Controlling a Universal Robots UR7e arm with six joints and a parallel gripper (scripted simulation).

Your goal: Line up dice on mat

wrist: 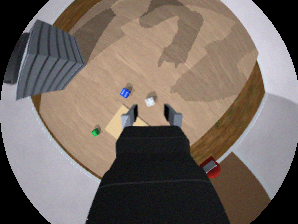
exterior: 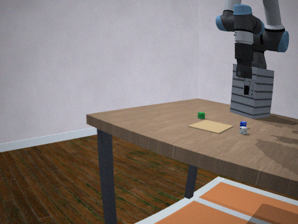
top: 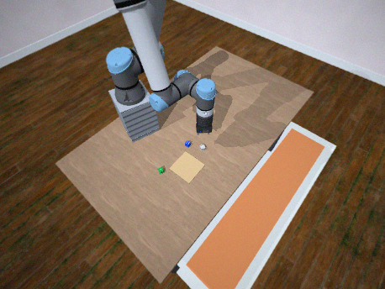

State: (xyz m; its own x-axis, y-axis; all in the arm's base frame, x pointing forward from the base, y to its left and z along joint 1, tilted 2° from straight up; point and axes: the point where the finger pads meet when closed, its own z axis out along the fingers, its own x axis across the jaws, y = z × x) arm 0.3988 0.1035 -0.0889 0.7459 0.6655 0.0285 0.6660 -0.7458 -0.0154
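The green die lies 260 mm to the right of my hand, 150 mm below it and 90 mm behind it. Also, from my hand: tan mat: 160 mm below, 150 mm to the right, 10 mm ahead; blue die: 150 mm below, 80 mm behind, 40 mm to the right; white die: 150 mm below, 10 mm to the right.
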